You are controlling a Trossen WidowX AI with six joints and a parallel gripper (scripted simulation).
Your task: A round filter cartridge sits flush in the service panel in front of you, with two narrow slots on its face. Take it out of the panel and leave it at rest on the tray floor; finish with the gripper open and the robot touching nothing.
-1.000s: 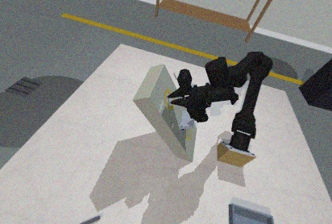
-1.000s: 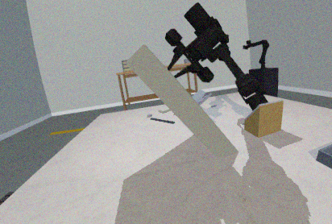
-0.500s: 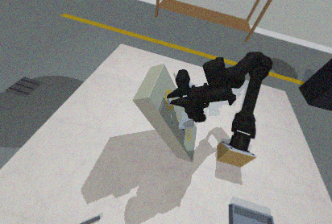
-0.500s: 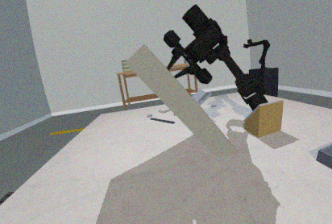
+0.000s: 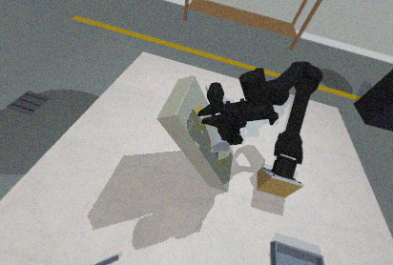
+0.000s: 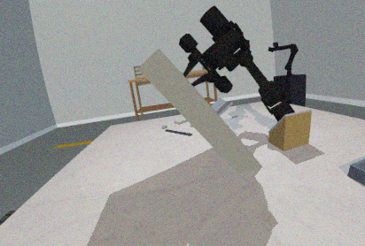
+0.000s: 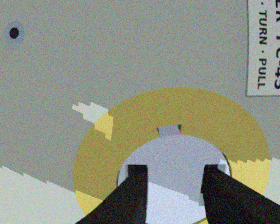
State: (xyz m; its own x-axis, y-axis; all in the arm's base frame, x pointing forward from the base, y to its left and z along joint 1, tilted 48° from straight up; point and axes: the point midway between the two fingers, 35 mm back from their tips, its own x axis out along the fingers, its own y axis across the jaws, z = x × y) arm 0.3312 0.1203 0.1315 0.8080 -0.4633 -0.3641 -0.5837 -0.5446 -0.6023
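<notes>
Now: gripper tip 10 mm short of the round filter cartridge and 10 mm above it. Round my gripper tip: grey-green service panel (80 mm below, 40 mm behind); then flat white piece (470 mm to the right, 240 mm below, 50 mm behind); then grey-blue tray (400 mm behind, 300 mm to the left, 230 mm below).
</notes>
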